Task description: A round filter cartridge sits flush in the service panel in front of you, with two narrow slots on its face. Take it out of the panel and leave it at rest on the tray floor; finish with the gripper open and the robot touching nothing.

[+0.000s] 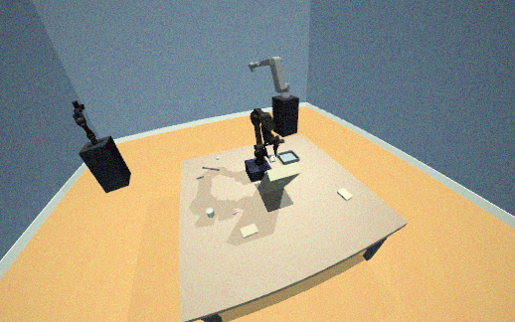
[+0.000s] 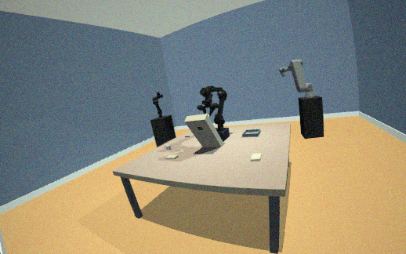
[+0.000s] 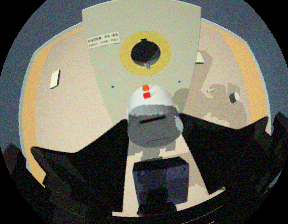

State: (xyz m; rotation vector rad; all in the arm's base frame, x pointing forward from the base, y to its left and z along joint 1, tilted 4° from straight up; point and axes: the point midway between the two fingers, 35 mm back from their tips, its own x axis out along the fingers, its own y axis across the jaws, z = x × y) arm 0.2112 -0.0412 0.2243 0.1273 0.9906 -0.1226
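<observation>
The grey-blue tray is 260 mm behind my gripper tip, 330 mm to the left of it and 260 mm below it. The rest, counted from my gripper tip: service panel: 70 mm ahead, 20 mm to the right, 120 mm below; round filter cartridge: right at my gripper tip.
</observation>
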